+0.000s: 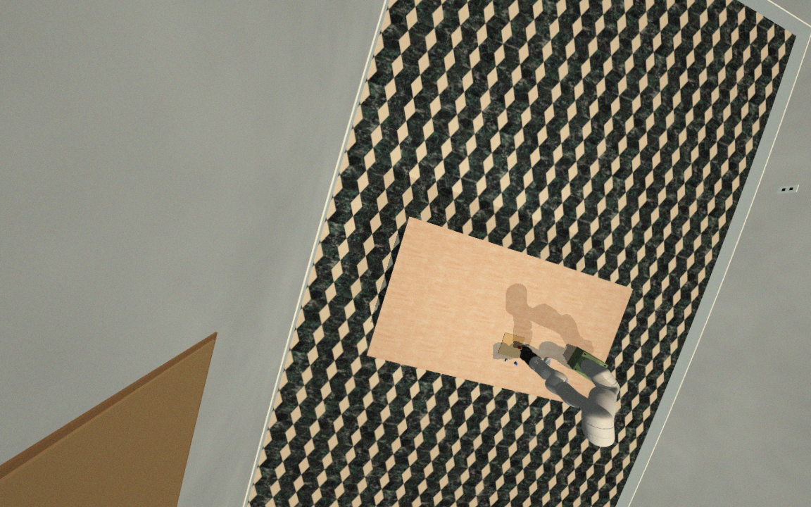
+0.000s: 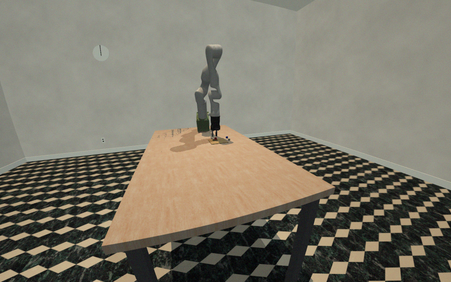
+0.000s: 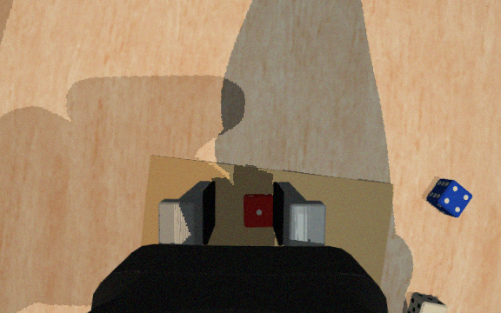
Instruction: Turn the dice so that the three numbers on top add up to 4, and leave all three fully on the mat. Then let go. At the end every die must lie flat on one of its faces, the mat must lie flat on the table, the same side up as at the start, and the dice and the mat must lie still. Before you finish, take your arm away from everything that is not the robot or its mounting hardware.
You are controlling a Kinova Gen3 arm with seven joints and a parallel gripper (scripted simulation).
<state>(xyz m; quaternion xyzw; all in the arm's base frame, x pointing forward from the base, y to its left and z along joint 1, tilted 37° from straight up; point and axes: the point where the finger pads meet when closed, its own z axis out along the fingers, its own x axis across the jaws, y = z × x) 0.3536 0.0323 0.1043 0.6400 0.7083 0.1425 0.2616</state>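
The red die is 4 cm below my hand and 1 cm to the left of it. Also, from my hand: tan mat: 5 cm below, 5 cm ahead, 1 cm to the left; then blue die: 12 cm to the left, 4 cm below, 1 cm behind; then white die: 11 cm to the left, 6 cm ahead, 4 cm below.
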